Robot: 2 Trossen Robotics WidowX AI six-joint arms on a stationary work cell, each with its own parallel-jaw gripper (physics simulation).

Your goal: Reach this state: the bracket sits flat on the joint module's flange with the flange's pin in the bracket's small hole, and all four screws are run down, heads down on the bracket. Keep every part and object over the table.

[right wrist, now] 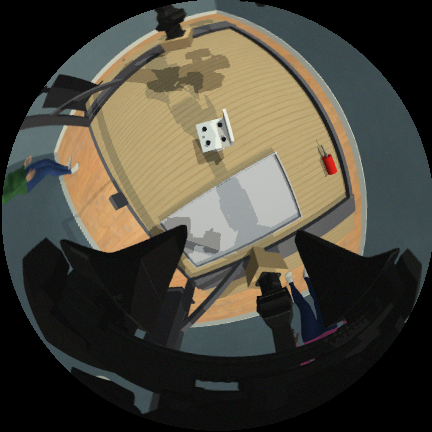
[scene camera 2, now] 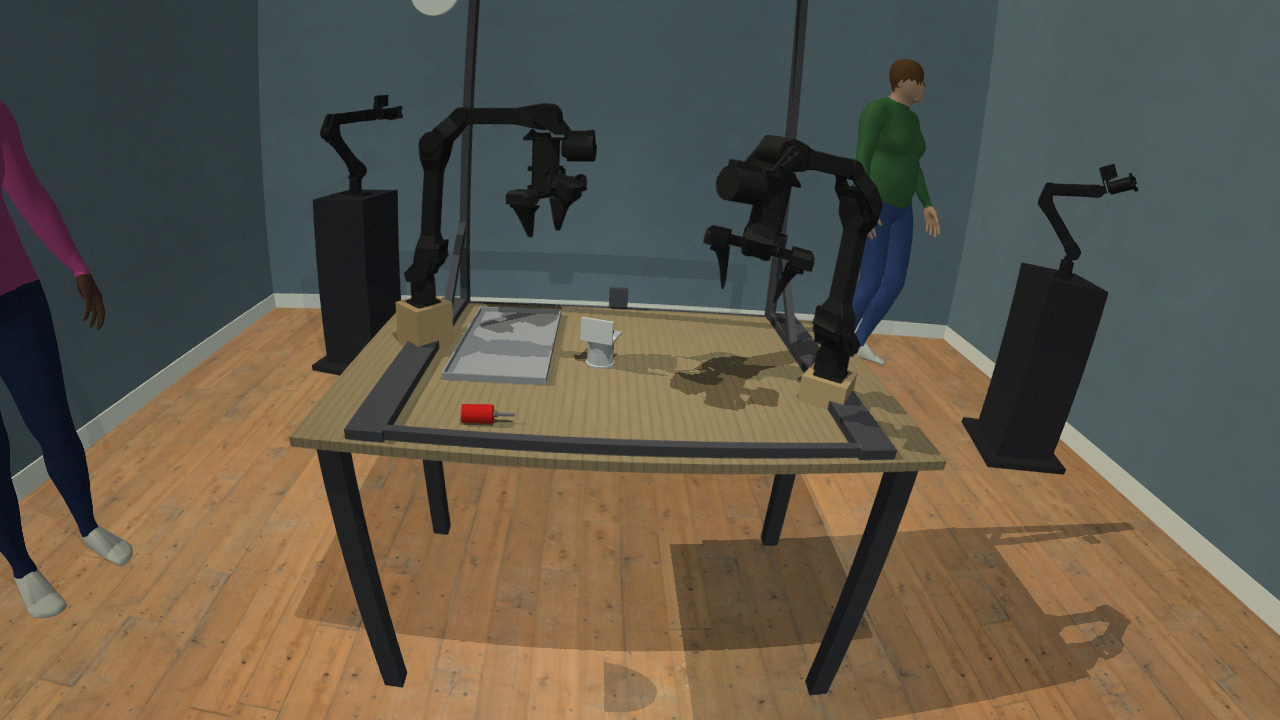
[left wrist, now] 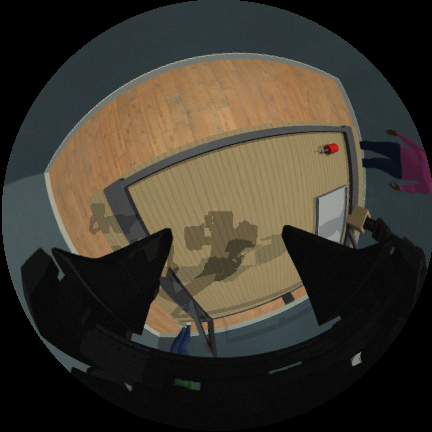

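Where they show: left gripper, fingertip midpoint: [scene camera 2: 748, 295] [left wrist: 227, 232]; right gripper, fingertip midpoint: [right wrist: 243, 233] [scene camera 2: 544, 233]; left arm's base at its link origin: [scene camera 2: 830, 374]; right arm's base at its link origin: [right wrist: 267, 279] [scene camera 2: 423, 302] [left wrist: 365, 222].
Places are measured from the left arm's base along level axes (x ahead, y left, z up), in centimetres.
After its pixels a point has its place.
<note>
The white L-shaped bracket [scene camera 2: 597, 329] {x 45.6, y 19.5, z 3.4 cm} [right wrist: 213, 135] {x 47.3, y 16.2, z 1.1 cm} sits on top of the joint module [scene camera 2: 600, 354] {x 45.2, y 18.6, z -2.4 cm}, its flap standing up. Several dark round spots and a smaller one mark its plate in the right wrist view; I cannot tell if they are screw heads or holes. The bracket does not show in the left wrist view. A red screwdriver [scene camera 2: 477, 413] {x 47.3, y 53.3, z -3.0 cm} [left wrist: 331, 148] {x 46.7, y 51.0, z -2.2 cm} [right wrist: 329, 164] {x 48.7, y 51.1, z -2.6 cm} lies near the table's front left. My right gripper [scene camera 2: 544, 231] {x 59.6, y 21.0, z 22.0 cm} [right wrist: 243, 233] {x 59.6, y 21.0, z 22.0 cm} is open and empty, high above the table's back left. My left gripper [scene camera 2: 750, 291] {x 12.3, y 23.4, z 19.5 cm} [left wrist: 227, 232] {x 12.3, y 23.4, z 19.5 cm} is open and empty, high over the right side.
A grey tray [scene camera 2: 528, 362] {x 58.1, y 27.1, z -5.1 cm} [left wrist: 332, 205] {x 61.5, y 33.1, z -5.2 cm} [right wrist: 267, 182] {x 57.6, y 31.5, z -5.2 cm} lies left of the joint module in the scene view. Dark rails [scene camera 2: 617, 445] {x 23.0, y 45.0, z -3.7 cm} edge the table, and dark upright posts [scene camera 2: 799, 89] {x 27.3, y -39.5, z 59.9 cm} stand at its back. A person in a green top [scene camera 2: 895, 147] stands behind the table.
</note>
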